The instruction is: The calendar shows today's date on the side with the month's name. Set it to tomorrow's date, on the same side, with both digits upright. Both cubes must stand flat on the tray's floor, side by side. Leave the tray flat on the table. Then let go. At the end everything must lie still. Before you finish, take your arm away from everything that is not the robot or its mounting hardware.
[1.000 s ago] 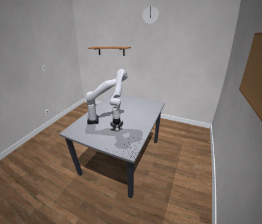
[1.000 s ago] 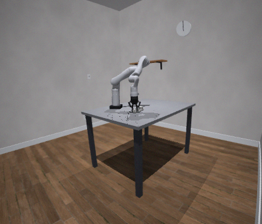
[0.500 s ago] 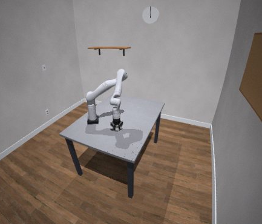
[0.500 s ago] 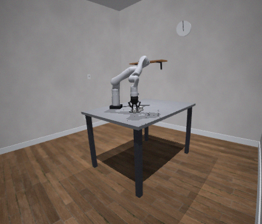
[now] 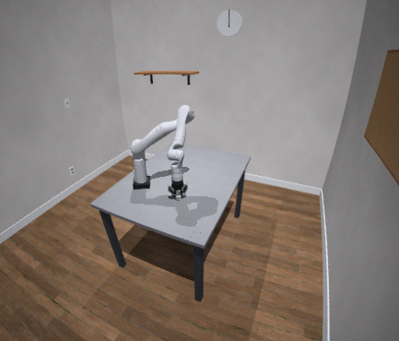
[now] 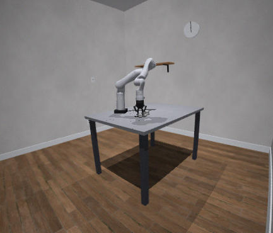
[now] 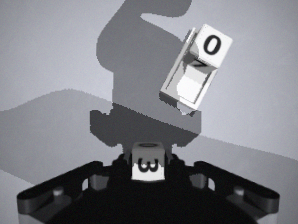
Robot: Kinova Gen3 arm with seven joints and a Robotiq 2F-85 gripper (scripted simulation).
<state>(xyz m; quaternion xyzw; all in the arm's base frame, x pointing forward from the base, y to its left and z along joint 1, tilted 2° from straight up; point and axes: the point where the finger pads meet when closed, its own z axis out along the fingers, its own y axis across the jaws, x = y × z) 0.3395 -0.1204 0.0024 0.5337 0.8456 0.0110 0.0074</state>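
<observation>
My gripper is now 10 mm above the white digit cube. From my hand the other things lie so: calendar tray 110 mm to the left, 20 mm below.
</observation>
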